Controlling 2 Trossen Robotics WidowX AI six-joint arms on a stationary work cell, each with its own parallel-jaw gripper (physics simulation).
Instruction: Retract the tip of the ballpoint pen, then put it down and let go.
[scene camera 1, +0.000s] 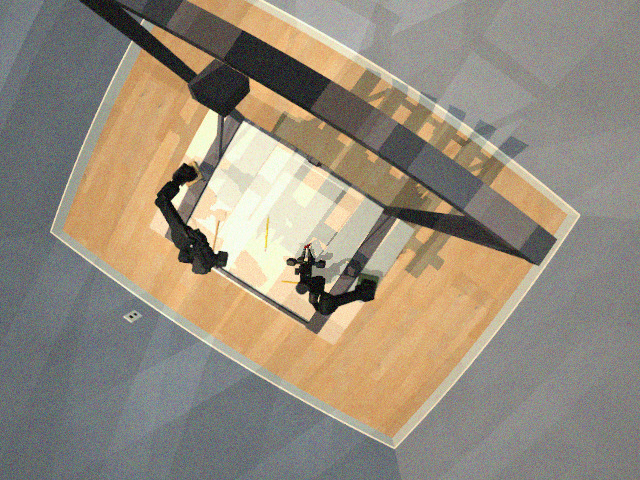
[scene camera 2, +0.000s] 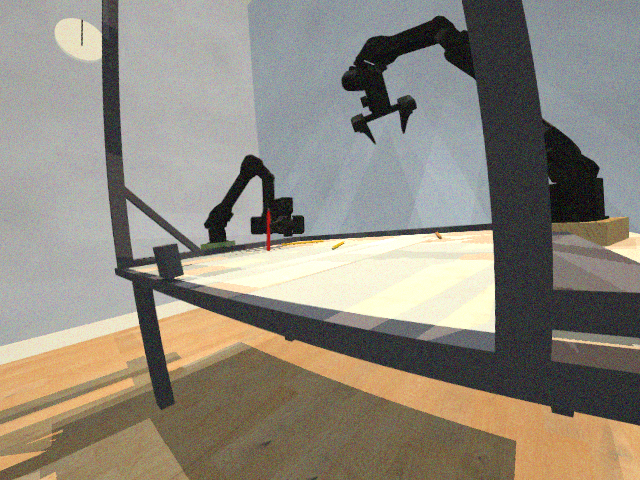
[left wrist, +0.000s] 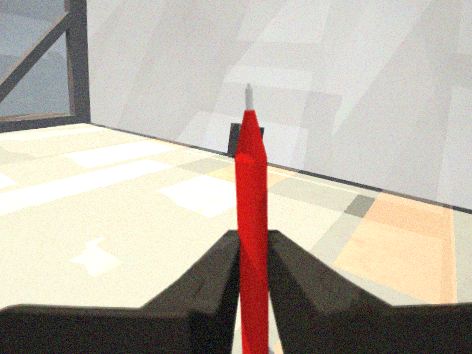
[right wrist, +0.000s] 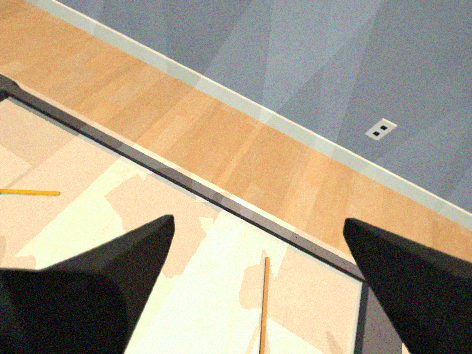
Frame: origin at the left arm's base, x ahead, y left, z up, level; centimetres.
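Seen in the pictures: left gripper, fingertip midpoint: (scene camera 1: 306, 245) (scene camera 2: 267, 225) (left wrist: 252, 241); right gripper, fingertip midpoint: (scene camera 2: 389, 138) (right wrist: 258, 224); left arm's base, origin of the base link: (scene camera 1: 367, 285) (scene camera 2: 217, 242); right arm's base, origin of the base link: (scene camera 1: 190, 174) (scene camera 2: 576, 220).
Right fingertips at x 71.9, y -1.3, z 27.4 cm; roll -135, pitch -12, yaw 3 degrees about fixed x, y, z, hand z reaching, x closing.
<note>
Offsets run from my right fingertips to a thing's top centre.
A red ballpoint pen {dy -12.9, dx -38.4, dz -17.9 cm} (scene camera 1: 307, 246) (scene camera 2: 268, 240) (left wrist: 251, 190) stands upright in my left gripper (scene camera 1: 307, 252) (scene camera 2: 268, 226) (left wrist: 252, 241), which is shut on it. In the left wrist view its cone end points up, and a thin grey tip sticks well out of the cone. In scene camera 2 its lower end is at the table surface; I cannot tell if it touches. The button end is hidden in the left wrist view. My right gripper (scene camera 2: 389, 137) (right wrist: 258, 224) is open and empty, high above the table.
A yellow stick {dy -13.9, dx -16.1, dz -30.4 cm} (scene camera 1: 267, 233) (scene camera 2: 338, 245), another yellow stick {dy +8.6, dx -37.6, dz -30.6 cm} (scene camera 1: 289, 282) (scene camera 2: 302, 242) (right wrist: 30, 192) and an orange stick {dy -6.2, dx +10.9, dz -30.6 cm} (scene camera 1: 216, 235) (scene camera 2: 437, 235) (right wrist: 266, 305) lie on the table. Dark frame posts (scene camera 2: 516, 206) and a dark block {dy -53.5, dx -33.1, dz -25.5 cm} (scene camera 2: 168, 261) stand at the table's edge.
</note>
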